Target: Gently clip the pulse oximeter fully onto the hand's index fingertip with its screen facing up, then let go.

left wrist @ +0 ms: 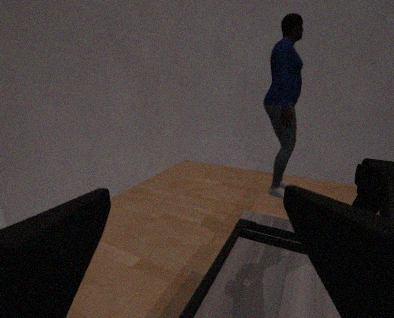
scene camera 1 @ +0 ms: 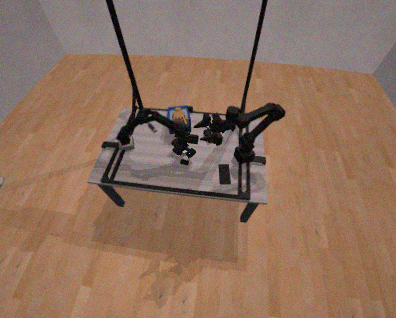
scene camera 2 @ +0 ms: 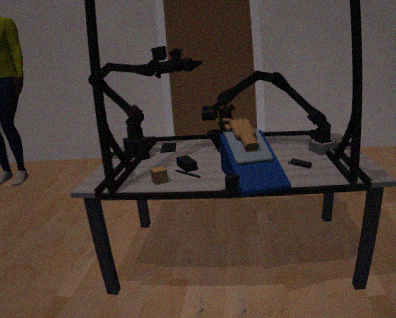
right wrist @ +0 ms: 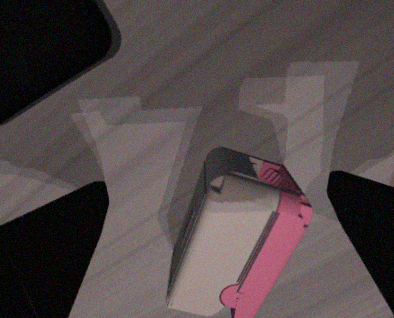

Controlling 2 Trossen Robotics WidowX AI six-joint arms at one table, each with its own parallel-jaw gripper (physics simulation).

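Frame: origin at the left arm's base, x ahead, y left, z up, level; centimetres.
Seen in the pictures: left gripper, between the fingertips: [left wrist: 198,196] [scene camera 1: 196,133] [scene camera 2: 198,62]; right gripper, between the fingertips: [scene camera 1: 184,154] [right wrist: 217,187]; left arm's base, origin of its link: [scene camera 1: 245,150] [scene camera 2: 135,138]; right arm's base, origin of its link: [scene camera 1: 125,141] [scene camera 2: 323,140].
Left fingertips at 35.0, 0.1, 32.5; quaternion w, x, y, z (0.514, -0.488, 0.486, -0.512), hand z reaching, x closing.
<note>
Offsets run from my left fingertips to a thing's middle, as dx, dy, dz. "spot": to the spot under its first point.
The pulse oximeter @(+2.1, -20.0, -40.4) [right wrist: 237,235], white and pink with a dark face toward the left, lies on the table between the spread fingers of my right gripper [right wrist: 217,187] [scene camera 1: 186,149], which is open and not touching it. In scene camera 2 the right gripper is partly hidden behind the hand. The tan hand [scene camera 1: 180,119] [scene camera 2: 243,134] rests on a grey pad on a blue sloped block @(spot: -4.5, -65.0, -38.1) [scene camera 2: 270,177], fingers pointing away from scene camera 2. The index fingertip is too small to make out. My left gripper [left wrist: 198,196] [scene camera 2: 199,63] is open and empty, raised high above the table.
A black block @(+5.3, -11.4, -40.4) [right wrist: 50,55] [scene camera 1: 184,161] lies near the oximeter. A dark flat rectangle @(spot: -16.6, +7.3, -41.2) [scene camera 1: 224,174] [scene camera 2: 168,147], a black box @(-20.2, -27.3, -40.3) [scene camera 2: 187,163], an orange cube @(-34.9, -36.8, -39.5) [scene camera 2: 159,175], a thin pen @(-23.3, -35.3, -41.5) [scene camera 2: 188,173] and a dark cylinder @(+18.4, -53.0, -40.7) [scene camera 2: 300,163] [scene camera 1: 152,128] lie on the table.
</note>
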